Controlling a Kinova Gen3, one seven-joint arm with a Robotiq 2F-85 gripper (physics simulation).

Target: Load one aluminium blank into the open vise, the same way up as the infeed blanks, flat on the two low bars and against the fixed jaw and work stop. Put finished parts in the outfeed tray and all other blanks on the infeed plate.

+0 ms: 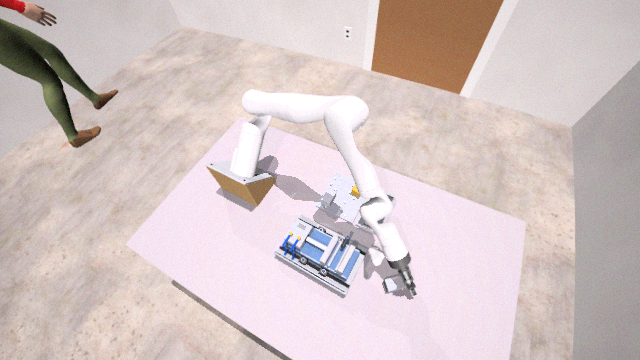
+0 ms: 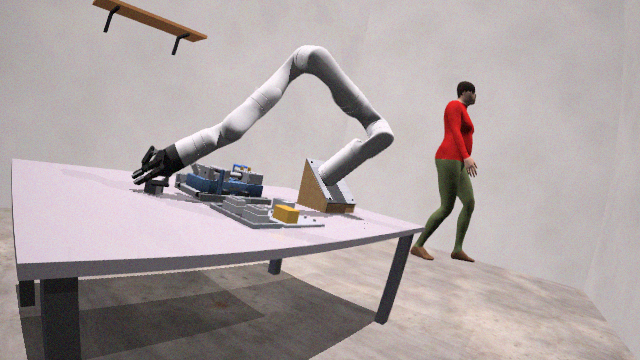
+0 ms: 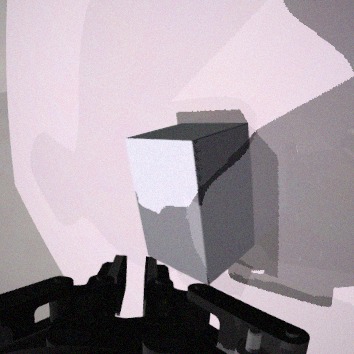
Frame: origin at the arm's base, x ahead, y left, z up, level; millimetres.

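Seen in the pictures: gripper, fingertip midpoint: [image 1: 414, 293] [image 2: 133, 180] [image 3: 135, 269]; arm's base at its link origin: [image 1: 243, 172] [image 2: 326, 176].
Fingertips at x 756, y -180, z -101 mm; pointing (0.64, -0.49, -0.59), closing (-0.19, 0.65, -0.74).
Pixels of each thing's top centre, then the offset from my fingertips to it.
- grey aluminium blank at its top centre: [image 3: 164, 209] [image 2: 155, 180] [image 1: 394, 283] dz +7, dx -73, dy +8 mm
- blue vise at its top centre: [image 2: 227, 167] [image 1: 320, 245] dz +70, dx -355, dy +23 mm
- infeed plate at its top centre: [image 2: 282, 215] [image 1: 343, 195] dz -21, dx -358, dy +286 mm
- yellow block at its top centre: [image 2: 287, 207] [image 1: 359, 186] dz +15, dx -306, dy +333 mm
A grey aluminium blank [image 1: 390, 284] [image 2: 154, 187] [image 3: 197, 197] stands on the table to the right of the vise, away from the infeed plate. My gripper [image 1: 409, 286] [image 2: 141, 174] [image 3: 135, 269] hovers low beside the blank. Its fingers are nearly together with only bare table showing between them, and the blank lies beyond the fingertips, not between them. The blue vise [image 1: 320, 251] [image 2: 214, 183] stands open, and I see no blank in it. The infeed plate [image 1: 344, 196] [image 2: 308, 221] lies behind the vise and carries grey blanks [image 2: 243, 208].
A yellow block [image 1: 356, 191] [image 2: 286, 213] sits on the infeed plate's far corner. The arm's wedge base [image 1: 241, 181] stands at the table's back left. A person [image 2: 453, 170] [image 1: 44, 71] walks beside the table. A wall shelf [image 2: 147, 20] hangs high.
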